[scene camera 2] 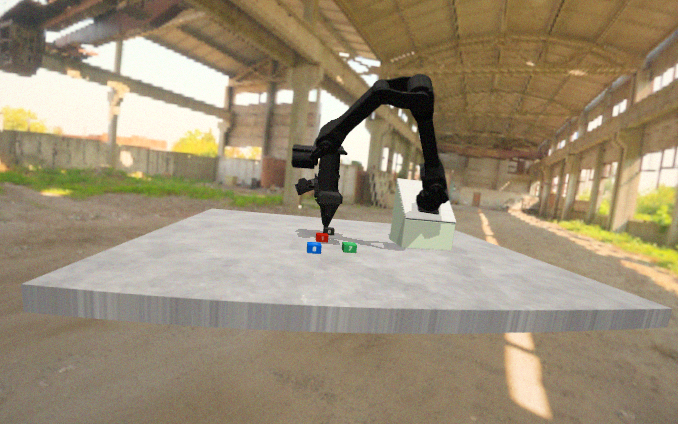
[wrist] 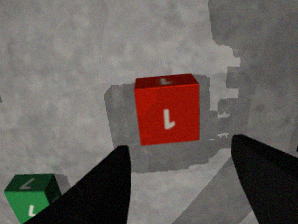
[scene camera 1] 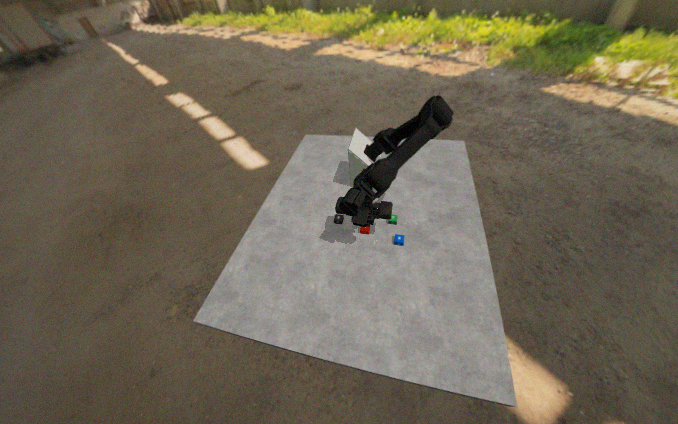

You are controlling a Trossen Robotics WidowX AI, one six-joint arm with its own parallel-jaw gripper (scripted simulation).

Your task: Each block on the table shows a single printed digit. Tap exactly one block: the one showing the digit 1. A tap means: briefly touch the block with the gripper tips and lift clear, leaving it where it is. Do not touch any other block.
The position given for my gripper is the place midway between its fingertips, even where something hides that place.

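Observation:
You'd see my gripper (scene camera 2: 324,225) here, and it's the same gripper (wrist: 181,149) and the same gripper (scene camera 1: 364,222) in the other views. There's a red block (wrist: 168,107) too.

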